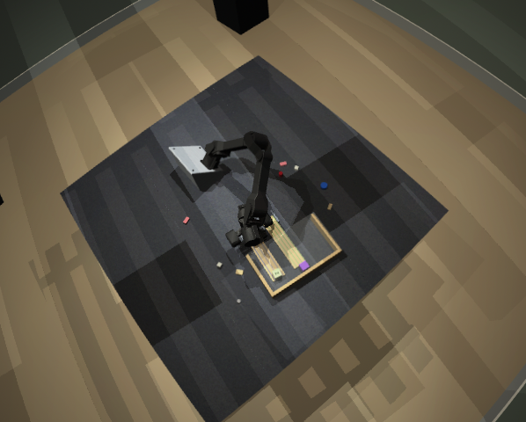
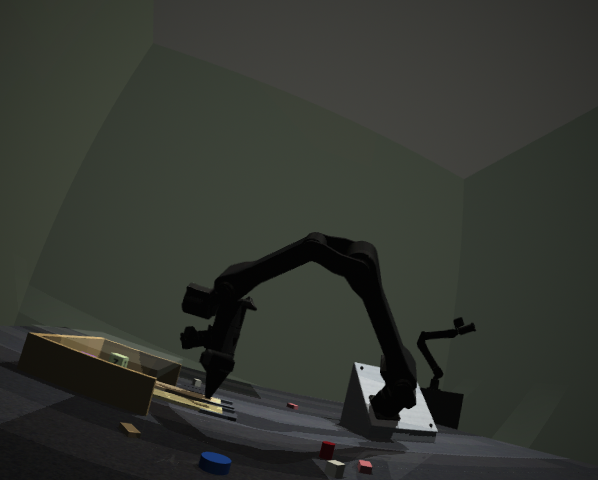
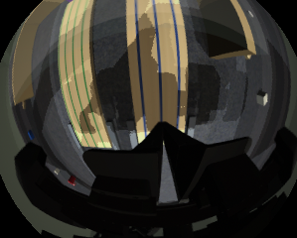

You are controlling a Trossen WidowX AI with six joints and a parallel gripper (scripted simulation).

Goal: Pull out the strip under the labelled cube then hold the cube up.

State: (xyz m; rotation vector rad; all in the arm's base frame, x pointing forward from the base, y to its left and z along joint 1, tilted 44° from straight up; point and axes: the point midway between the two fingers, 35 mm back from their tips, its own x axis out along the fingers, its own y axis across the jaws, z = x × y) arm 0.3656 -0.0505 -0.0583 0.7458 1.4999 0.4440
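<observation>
The tan strip lies 90 mm ahead of my gripper tip and 20 mm to the right of it. From my gripper tip the other things lie so: blue disc 50 mm ahead, 380 mm to the left; red cylinder 130 mm behind, 290 mm to the left, 10 mm above; labelled cube 190 mm ahead, 40 mm to the right, 20 mm above.
</observation>
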